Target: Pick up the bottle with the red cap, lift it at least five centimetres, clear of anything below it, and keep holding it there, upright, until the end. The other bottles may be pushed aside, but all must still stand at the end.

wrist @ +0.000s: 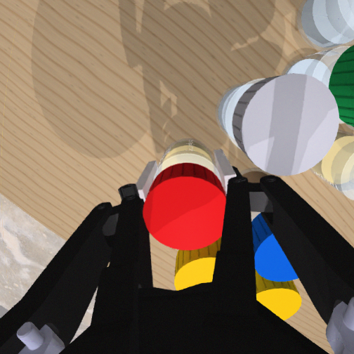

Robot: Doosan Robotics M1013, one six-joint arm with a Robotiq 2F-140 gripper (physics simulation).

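Observation:
The bottle with the red cap is between the two finger pads, seen from above, in the middle of the wrist view. Its pale clear body shows just beyond the cap, and it looks upright. My gripper is shut on this bottle, with one pale pad on each side of its body below the cap. The bottle's base is hidden, so I cannot tell whether it touches the table.
A white-capped bottle stands close on the right, with a green-capped bottle beyond it. Yellow caps and a blue cap show near the fingers. The wooden table has its edge at the lower left.

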